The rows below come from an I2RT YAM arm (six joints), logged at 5 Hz.
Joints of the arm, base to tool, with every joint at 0 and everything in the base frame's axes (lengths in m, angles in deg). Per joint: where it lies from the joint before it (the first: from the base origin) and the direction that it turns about. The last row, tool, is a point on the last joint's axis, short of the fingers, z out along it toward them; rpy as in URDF.
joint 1: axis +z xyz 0 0 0.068
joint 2: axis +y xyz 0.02 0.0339 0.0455
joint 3: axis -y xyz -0.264 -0.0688 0
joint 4: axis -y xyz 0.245 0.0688 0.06
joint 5: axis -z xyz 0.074 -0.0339 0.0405
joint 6: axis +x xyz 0.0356 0 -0.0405
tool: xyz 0 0 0 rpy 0 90 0
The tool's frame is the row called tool.
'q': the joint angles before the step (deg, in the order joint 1, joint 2, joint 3, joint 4, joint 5, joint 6). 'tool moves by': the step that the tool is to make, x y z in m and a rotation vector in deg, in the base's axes. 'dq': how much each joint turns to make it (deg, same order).
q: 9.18, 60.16, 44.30, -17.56, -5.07, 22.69
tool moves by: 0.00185, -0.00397, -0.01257, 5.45, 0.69, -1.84
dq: -1.44, 0.39, -2.94, 3.99, -2.66, 4.85
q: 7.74, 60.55, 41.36, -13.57, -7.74, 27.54
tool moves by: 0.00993, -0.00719, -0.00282, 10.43, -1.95, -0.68
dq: -3.04, 1.70, -1.63, 7.92, -7.19, 7.71
